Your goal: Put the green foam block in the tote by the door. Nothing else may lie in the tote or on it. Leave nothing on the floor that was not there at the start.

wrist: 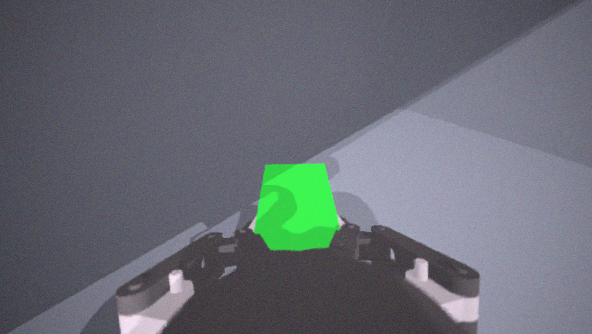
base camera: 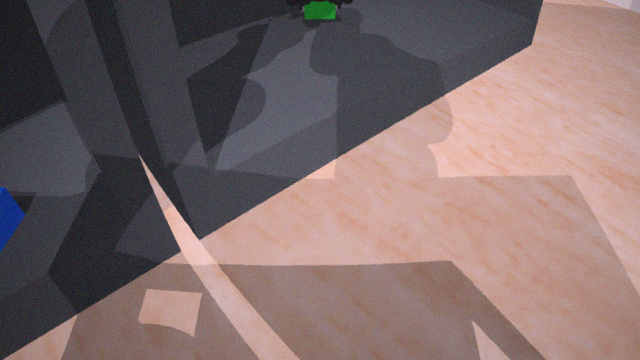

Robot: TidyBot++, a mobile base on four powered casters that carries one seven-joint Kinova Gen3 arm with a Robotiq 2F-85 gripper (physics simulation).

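Frame: origin at the arm's base, x ahead, y left, z up, level; millimetres.
Where they show: gripper, between the fingertips: (wrist: 296,224) (base camera: 320,6).
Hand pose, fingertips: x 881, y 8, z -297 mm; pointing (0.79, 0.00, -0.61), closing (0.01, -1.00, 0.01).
Observation:
After its pixels a point has its place.
The green foam block (base camera: 320,12) @(z -296, x 839, y 6 mm) (wrist: 305,195) @(z -265, x 887, y 0 mm) is at the top edge of the base camera view and in the middle of the wrist view. My gripper (base camera: 320,6) @(z -297, x 881, y 7 mm) (wrist: 296,224) @(z -297, x 881, y 7 mm) is shut on it, with one finger against each side. The block is over or on a dark grey surface; a gap beneath it is hard to judge. The upper part of the gripper is cut off in the base camera view. I cannot make out the tote by the door in either view.
A large dark grey structure (base camera: 300,135) @(z -327, x 475, y 30 mm) with upright parts fills the upper left of the base camera view. Its straight edge runs diagonally over the light wood-coloured floor (base camera: 500,125) @(z -397, x 597, y -293 mm). Part of a blue object (base camera: 9,215) @(z -302, x 323, y 351 mm) shows at the left edge. Shadows cross floor and structure.

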